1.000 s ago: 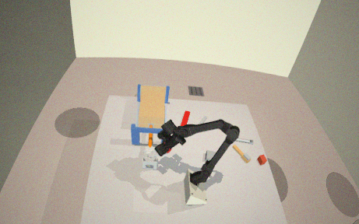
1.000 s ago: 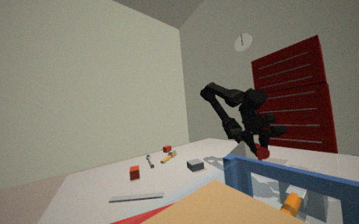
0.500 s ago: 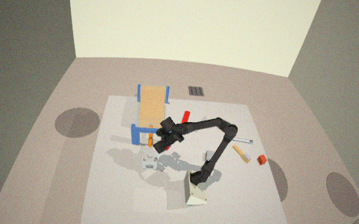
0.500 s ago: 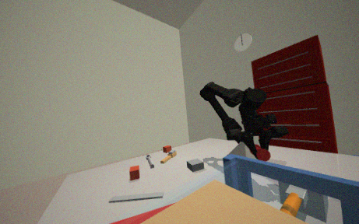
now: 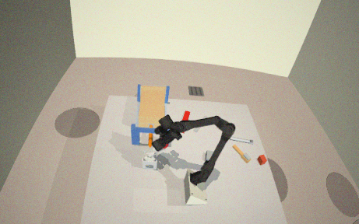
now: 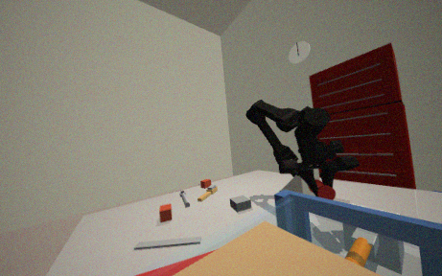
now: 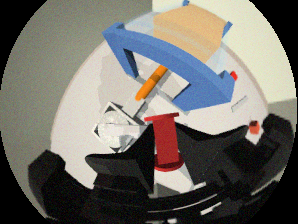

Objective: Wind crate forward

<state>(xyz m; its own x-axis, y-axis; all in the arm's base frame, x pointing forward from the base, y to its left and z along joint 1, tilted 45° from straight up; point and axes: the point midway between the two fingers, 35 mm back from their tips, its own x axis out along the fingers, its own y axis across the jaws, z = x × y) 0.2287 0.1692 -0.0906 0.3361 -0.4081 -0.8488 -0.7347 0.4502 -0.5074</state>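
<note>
Now: the winch handle 30 mm behind my gripper tip, 20 mm to the left of it and 30 mm below it. The rest, counted from my gripper tip: red knob 10 mm behind, 10 mm to the right; then blue frame 80 mm ahead, 70 mm to the left, 30 mm below; then grey winch 90 mm behind, 60 mm to the left, 100 mm below.
</note>
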